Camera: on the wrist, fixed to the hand. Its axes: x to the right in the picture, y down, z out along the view.
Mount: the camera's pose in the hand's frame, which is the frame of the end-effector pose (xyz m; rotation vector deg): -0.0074 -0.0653 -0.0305 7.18 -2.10 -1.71
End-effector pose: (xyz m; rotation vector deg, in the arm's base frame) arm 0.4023 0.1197 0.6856 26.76 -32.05 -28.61
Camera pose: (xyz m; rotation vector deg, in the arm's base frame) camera 0.3946 0.0813 0.6246 33.65 -35.64 -28.88
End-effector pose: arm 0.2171 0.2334 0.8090 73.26 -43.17 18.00
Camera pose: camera 0.2612 0.2447 0.7526 81.12 -43.23 18.25
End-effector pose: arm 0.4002 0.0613 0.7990 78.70 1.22 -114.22
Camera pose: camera 0.3903 0.1261 0.7682 81.47 -5.85 -118.86
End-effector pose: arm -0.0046 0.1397 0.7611 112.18 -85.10 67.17
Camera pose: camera 0.0440 0.1891 0.7824 119.58 -81.74 71.64
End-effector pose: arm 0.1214 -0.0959 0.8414 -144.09 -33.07 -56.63
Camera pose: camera 0.0671 -0.0571 0.8695 -138.93 -38.28 -50.97
